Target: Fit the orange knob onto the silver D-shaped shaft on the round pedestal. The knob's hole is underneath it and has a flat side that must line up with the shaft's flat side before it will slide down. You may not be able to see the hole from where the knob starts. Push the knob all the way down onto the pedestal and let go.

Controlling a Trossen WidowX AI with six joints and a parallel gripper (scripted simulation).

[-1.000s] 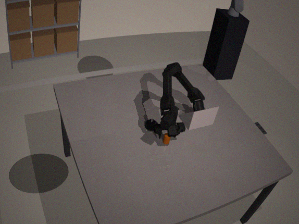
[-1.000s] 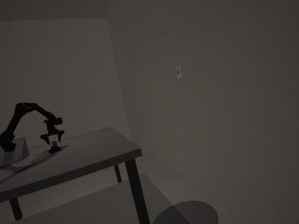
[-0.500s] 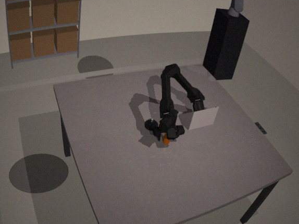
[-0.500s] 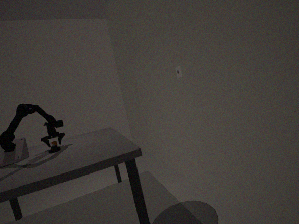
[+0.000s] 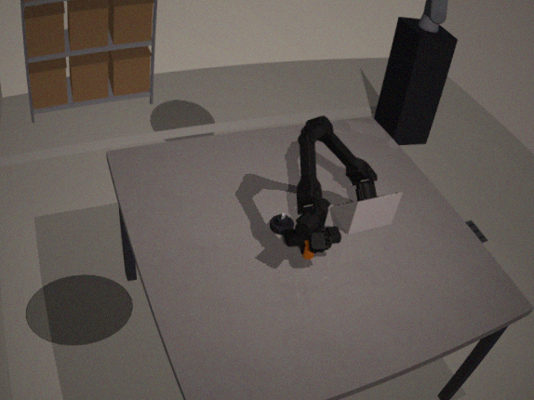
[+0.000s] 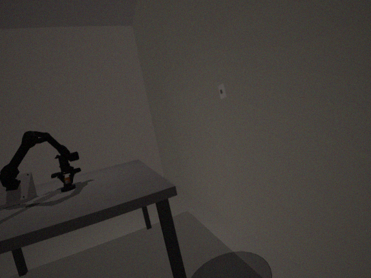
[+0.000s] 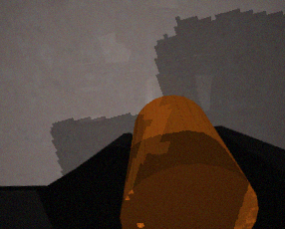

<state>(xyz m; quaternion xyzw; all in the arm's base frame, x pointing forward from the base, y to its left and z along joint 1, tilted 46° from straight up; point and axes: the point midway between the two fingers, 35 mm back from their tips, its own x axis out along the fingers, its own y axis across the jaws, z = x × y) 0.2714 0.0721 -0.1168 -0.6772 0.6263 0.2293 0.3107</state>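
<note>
Right now the round black pedestal is 50 mm ahead of my gripper tip, 150 mm to the right of it and 20 mm above it. Round my gripper tip: orange knob 30 mm above.
</note>
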